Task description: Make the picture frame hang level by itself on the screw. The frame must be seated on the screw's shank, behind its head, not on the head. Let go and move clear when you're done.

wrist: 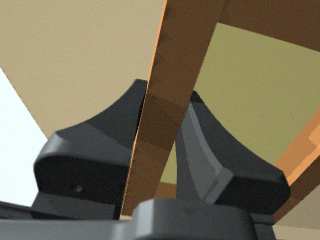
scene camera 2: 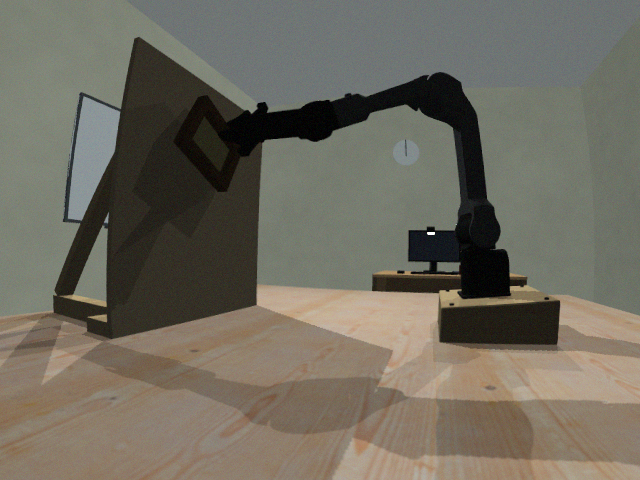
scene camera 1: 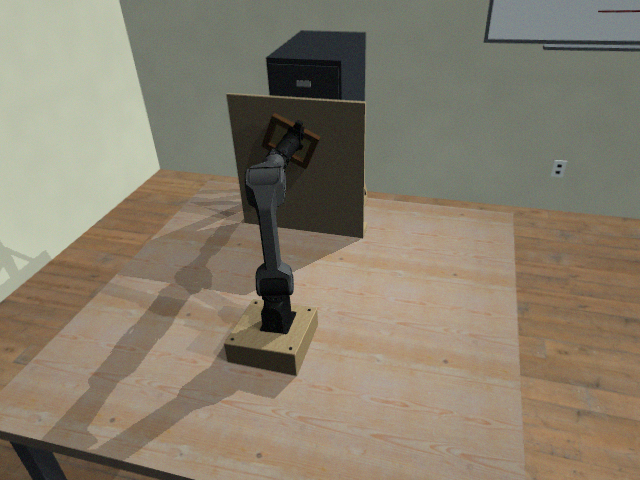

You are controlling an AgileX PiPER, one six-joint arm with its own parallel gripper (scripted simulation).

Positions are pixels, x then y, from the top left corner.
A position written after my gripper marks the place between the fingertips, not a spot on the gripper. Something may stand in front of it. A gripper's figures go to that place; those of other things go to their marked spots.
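Slanted prop (scene camera 2: 98, 209), 0.70 m from the lens. My gripper (scene camera 2: 222, 132), 0.78 m from the lens.
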